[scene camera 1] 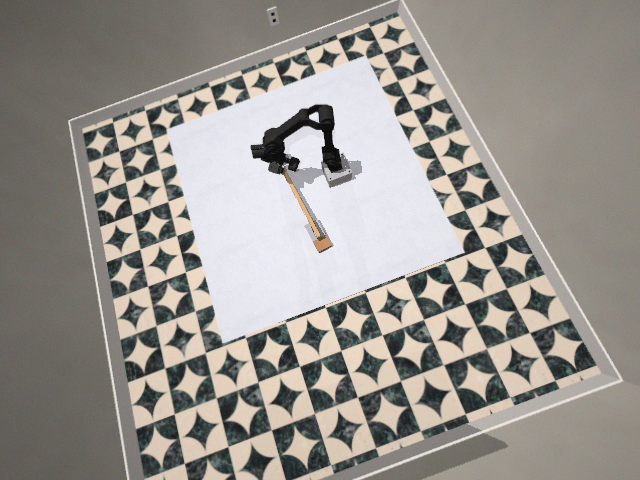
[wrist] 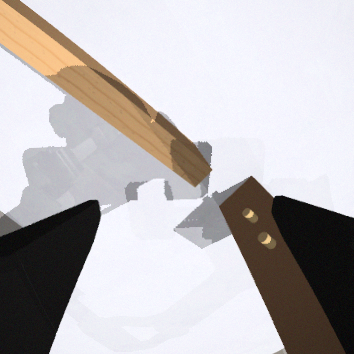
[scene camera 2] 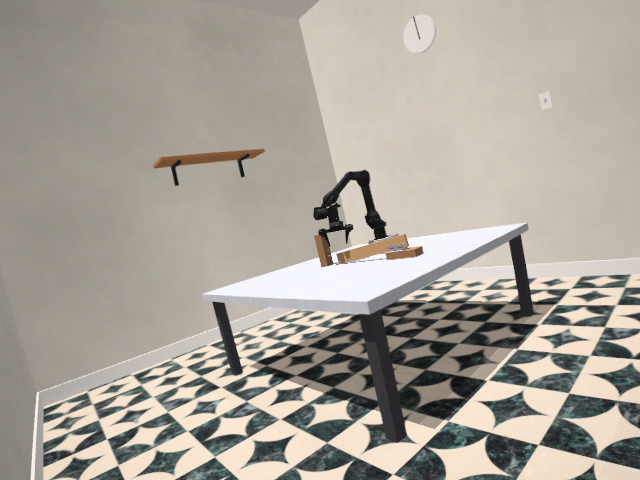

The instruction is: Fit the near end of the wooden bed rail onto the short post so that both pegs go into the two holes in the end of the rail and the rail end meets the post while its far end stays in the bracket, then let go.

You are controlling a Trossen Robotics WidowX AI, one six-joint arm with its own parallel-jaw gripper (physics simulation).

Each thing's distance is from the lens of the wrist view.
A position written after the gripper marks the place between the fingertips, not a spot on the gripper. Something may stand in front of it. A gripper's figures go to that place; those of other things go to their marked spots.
gripper (wrist: 187,206): 0.10 m
wooden bed rail (wrist: 40,44): 0.13 m
